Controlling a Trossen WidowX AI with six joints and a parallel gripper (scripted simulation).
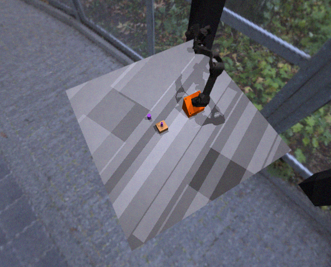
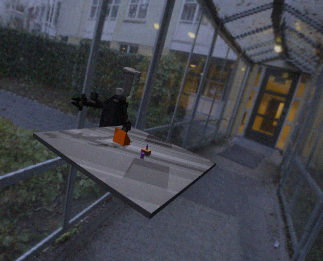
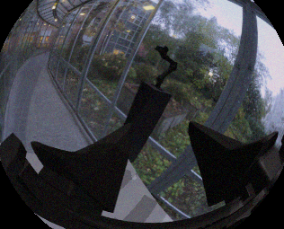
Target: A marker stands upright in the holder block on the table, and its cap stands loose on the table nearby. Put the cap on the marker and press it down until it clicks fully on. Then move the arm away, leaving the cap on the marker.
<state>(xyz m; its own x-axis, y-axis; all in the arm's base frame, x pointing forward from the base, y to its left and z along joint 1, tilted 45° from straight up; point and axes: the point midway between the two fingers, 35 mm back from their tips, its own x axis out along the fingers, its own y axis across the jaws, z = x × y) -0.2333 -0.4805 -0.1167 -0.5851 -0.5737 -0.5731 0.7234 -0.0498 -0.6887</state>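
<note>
Right now the purple cap is 620 mm ahead of my gripper tip, 370 mm to the left of it and 320 mm below it. Round my gripper tip: holder block (570 mm ahead, 490 mm to the left, 330 mm below).
</note>
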